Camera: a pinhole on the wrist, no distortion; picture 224 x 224 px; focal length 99.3 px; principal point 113.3 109.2 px. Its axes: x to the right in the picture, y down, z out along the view. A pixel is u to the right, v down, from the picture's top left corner.
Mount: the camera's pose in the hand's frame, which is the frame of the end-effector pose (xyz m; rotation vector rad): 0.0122 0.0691 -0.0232 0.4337 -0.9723 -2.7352
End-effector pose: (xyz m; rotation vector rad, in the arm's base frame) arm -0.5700 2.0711 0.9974 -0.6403 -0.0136 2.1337
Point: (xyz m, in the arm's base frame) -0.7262 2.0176 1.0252
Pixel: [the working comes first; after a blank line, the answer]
In the camera's frame: -0.0521 0.0115 0.1185

70 119
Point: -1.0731 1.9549 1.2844
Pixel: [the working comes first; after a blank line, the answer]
In the camera's frame: -0.1999 0.0649 0.5268

76 121
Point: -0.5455 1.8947 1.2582
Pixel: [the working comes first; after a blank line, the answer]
In the camera's frame: 0.2261 0.1342 0.2164

217 171
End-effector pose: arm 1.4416 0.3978 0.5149 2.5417 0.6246 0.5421
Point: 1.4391 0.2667 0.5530
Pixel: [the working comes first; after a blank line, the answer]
In the camera's frame: 0.0443 -0.0245 0.0816

167 79
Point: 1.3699 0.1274 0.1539
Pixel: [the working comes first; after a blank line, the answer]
In the camera's frame: 0.2259 0.2630 0.3420

179 186
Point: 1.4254 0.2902 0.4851
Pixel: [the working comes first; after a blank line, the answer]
In the camera's frame: 0.0684 0.0445 0.0837

195 162
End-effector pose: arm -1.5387 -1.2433 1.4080 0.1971 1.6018 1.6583
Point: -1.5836 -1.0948 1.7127
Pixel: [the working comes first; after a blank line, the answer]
In the camera's frame: -0.0909 -0.0787 0.2677

80 80
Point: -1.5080 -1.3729 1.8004
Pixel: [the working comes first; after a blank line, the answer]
In the camera's frame: 0.1804 -0.2085 0.2505

185 27
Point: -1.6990 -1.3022 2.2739
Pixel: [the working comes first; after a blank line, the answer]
In the camera's frame: 0.0474 -0.5864 0.5748

121 8
